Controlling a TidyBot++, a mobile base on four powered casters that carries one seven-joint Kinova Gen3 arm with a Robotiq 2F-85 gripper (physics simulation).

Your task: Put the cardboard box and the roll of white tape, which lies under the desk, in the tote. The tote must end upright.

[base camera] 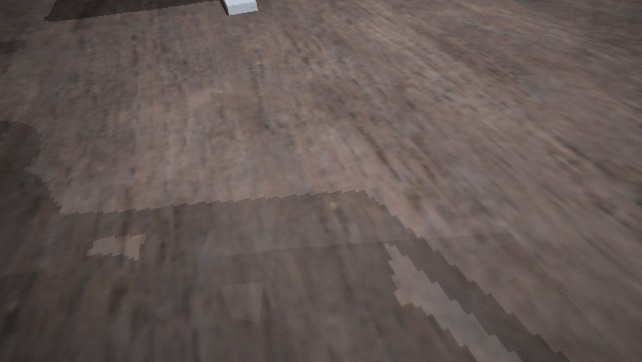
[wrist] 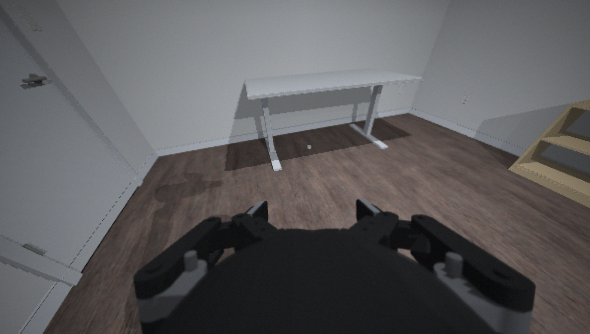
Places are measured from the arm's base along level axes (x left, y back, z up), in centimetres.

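Pixels of known places: gripper, fingertip midpoint: (wrist: 311,209).
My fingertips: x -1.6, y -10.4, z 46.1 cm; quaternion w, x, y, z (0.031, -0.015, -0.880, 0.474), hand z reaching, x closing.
Behind a point stands the place of what it marks.
The roll of white tape (wrist: 309,147) {z -38.2, x -15.0, y -162.2 cm} shows small in the wrist view, on the floor in the shadow under the desk (wrist: 325,84) {z 32.3, x -25.4, y -142.5 cm}, between its two legs. My gripper (wrist: 311,209) {z 46.1, x -1.6, y -10.4 cm} is open and empty, at the bottom of the wrist view, well short of the desk and the tape. The cardboard box and the tote do not show in either view.
The desk's left foot (wrist: 276,164) (base camera: 242,7) {z -38.2, x 19.5, y -122.8 cm} and right foot (wrist: 377,142) rest on the floor. A wooden shelf unit (wrist: 550,175) {z -31.8, x -210.0, y -92.8 cm} stands at the right. A door (wrist: 45,150) {z 20.3, x 140.9, y -74.5 cm} is at the left. Walls meet behind the desk.
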